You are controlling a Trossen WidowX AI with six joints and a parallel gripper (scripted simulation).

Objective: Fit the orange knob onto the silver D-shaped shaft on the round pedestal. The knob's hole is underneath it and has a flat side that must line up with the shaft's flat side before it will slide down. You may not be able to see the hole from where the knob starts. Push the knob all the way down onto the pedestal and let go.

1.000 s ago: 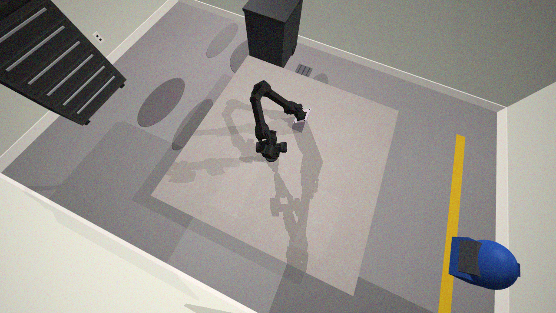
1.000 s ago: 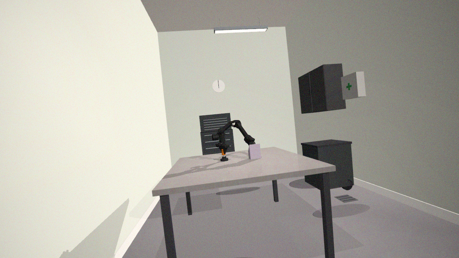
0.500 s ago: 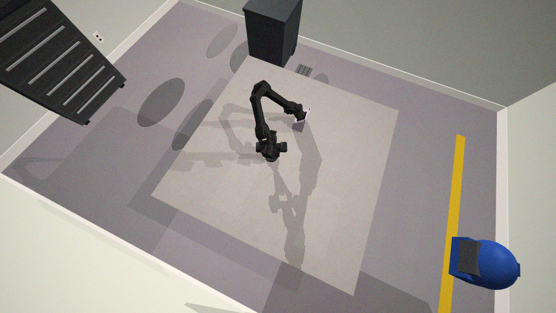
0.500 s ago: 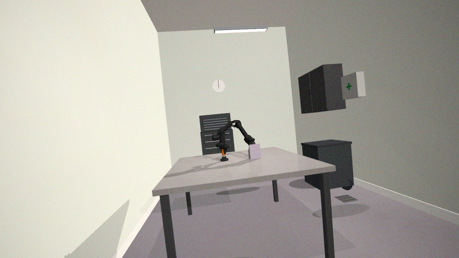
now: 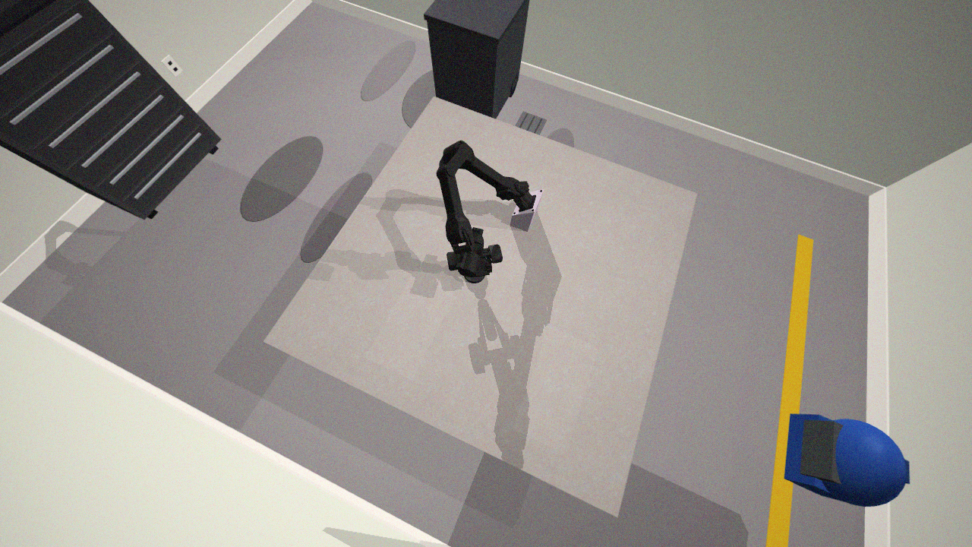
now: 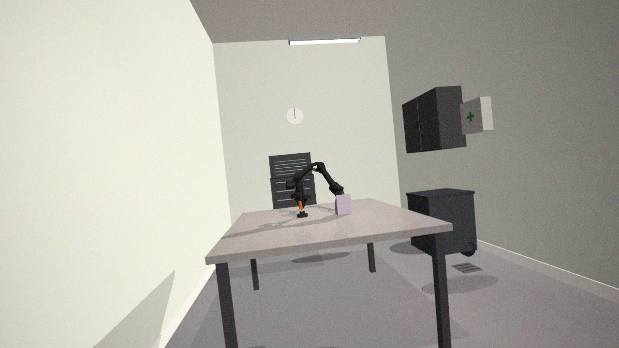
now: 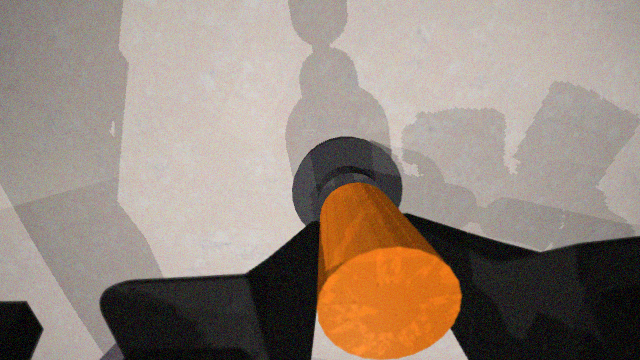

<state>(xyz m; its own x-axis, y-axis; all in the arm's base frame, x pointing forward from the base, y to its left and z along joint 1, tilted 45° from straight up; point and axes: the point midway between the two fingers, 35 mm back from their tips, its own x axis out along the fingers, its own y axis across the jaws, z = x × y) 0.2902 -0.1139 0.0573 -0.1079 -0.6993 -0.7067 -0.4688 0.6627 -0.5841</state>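
The orange knob is 30 mm above my gripper tip. Round my gripper tip: dark round pedestal 40 mm below.
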